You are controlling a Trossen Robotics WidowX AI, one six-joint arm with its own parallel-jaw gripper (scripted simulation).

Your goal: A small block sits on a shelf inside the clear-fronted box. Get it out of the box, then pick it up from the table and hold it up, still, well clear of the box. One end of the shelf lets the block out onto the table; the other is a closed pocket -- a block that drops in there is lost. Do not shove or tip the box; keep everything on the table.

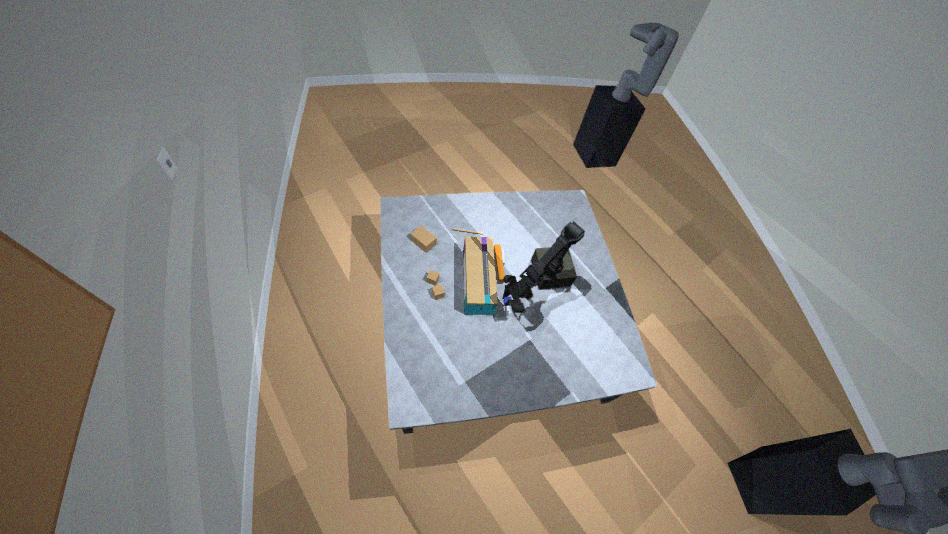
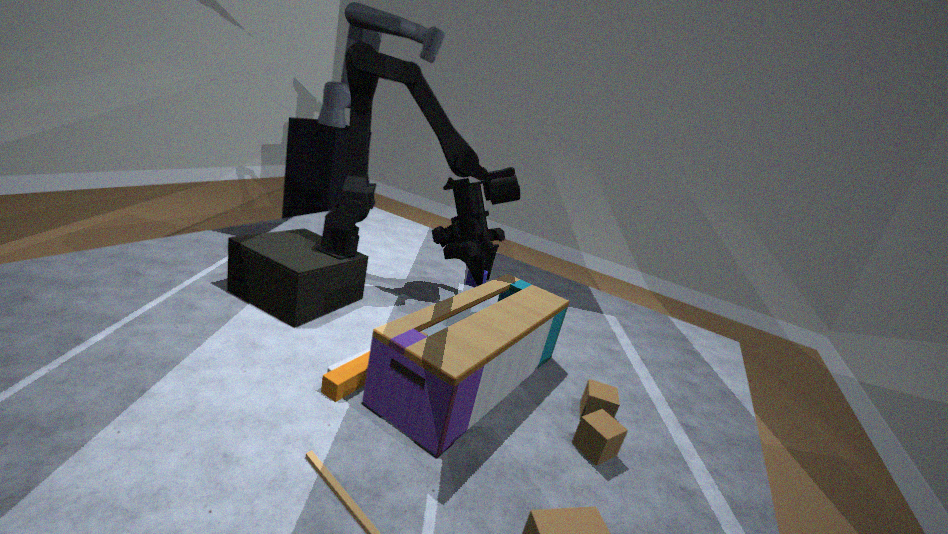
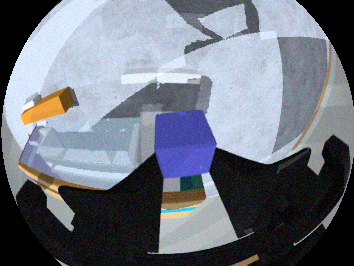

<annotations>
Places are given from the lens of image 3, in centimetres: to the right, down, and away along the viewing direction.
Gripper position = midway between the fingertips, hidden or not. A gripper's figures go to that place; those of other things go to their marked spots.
my gripper [image 3: 182, 153]: 0, 2, 10
box [image 3: 91, 154]: -11, 3, 13
orange bar [image 3: 59, 102]: -17, -4, 11
The marked spots on the box and the orange bar are 10 cm apart.
</annotations>
